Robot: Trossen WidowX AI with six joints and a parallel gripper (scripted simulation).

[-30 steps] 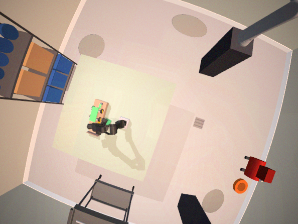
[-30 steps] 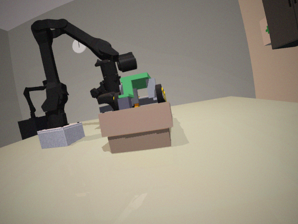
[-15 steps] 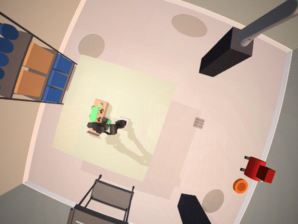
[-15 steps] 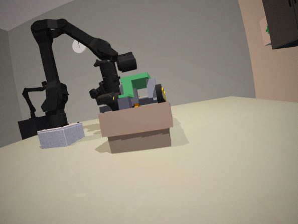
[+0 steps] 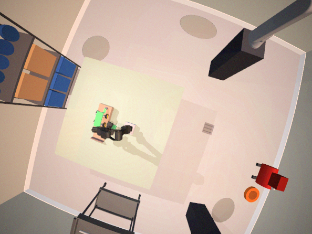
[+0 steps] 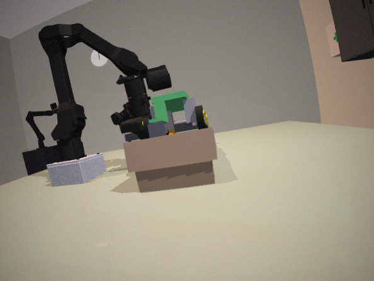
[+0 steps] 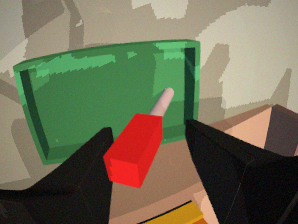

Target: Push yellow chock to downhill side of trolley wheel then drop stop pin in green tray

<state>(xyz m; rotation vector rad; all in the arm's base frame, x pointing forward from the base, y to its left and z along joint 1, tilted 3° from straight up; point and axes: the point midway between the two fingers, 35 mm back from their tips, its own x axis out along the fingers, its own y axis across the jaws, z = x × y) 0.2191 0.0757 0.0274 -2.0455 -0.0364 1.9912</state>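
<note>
The green tray lies 1 cm behind my gripper tip, 1 cm to the right of it and 6 cm below it. Also, from my gripper tip: red-headed stop pin: 1 cm below; tan ramp: 11 cm ahead, 12 cm to the right; yellow chock: 7 cm ahead, 1 cm to the right, 3 cm above.
</note>
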